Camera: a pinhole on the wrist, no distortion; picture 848 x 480 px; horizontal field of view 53.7 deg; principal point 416.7 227.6 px. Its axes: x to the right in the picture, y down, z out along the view. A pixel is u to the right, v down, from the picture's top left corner.
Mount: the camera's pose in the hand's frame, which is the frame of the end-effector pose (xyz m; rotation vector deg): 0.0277 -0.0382 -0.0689 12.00 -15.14 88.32
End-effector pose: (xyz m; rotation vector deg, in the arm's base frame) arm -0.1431 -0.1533 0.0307 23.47 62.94 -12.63
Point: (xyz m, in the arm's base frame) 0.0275 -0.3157 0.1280
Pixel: 606 317
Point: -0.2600 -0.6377 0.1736
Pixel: outside the picture
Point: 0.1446 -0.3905 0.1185
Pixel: 576 170
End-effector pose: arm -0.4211 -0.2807 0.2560 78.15 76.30 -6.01
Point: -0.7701 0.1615 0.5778
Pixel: behind the camera
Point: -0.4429 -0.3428 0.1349
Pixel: 270 126
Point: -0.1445 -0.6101 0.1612
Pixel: 814 320
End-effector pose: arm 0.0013 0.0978 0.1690 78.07 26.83 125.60
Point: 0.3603 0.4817 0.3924
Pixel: outside the picture
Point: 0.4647 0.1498 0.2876
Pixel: 590 325
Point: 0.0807 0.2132 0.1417
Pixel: 163 241
